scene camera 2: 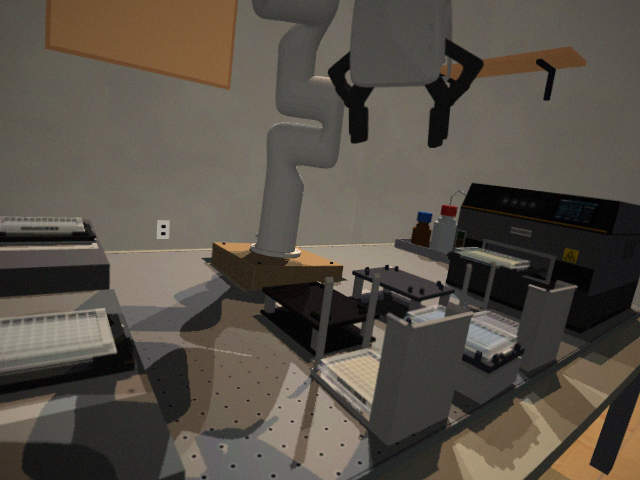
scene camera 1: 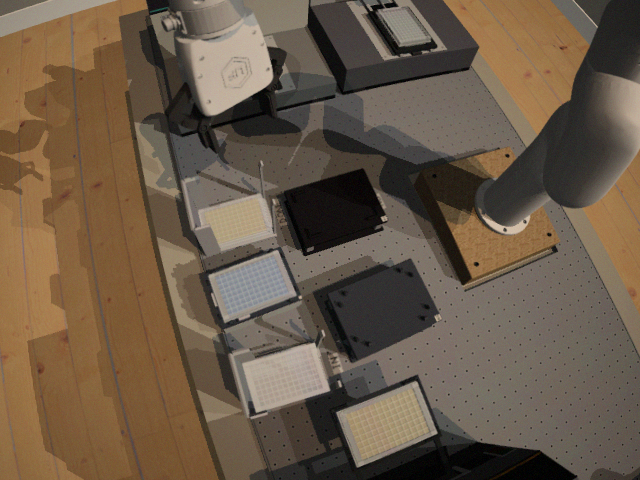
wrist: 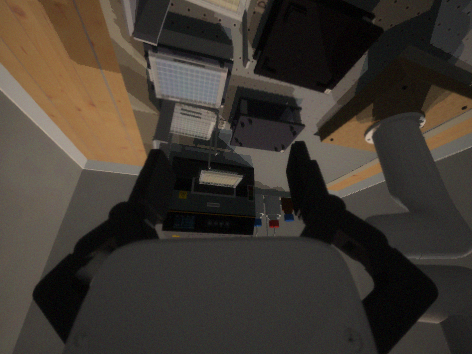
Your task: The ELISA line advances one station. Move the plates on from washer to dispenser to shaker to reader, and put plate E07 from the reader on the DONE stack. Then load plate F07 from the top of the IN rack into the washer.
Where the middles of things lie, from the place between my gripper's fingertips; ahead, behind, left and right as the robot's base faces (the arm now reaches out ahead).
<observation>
The bluish plate [scene camera 1: 250, 286] lies 50 mm ahead of my hand, 140 mm to the left of it and 230 mm below it.
</observation>
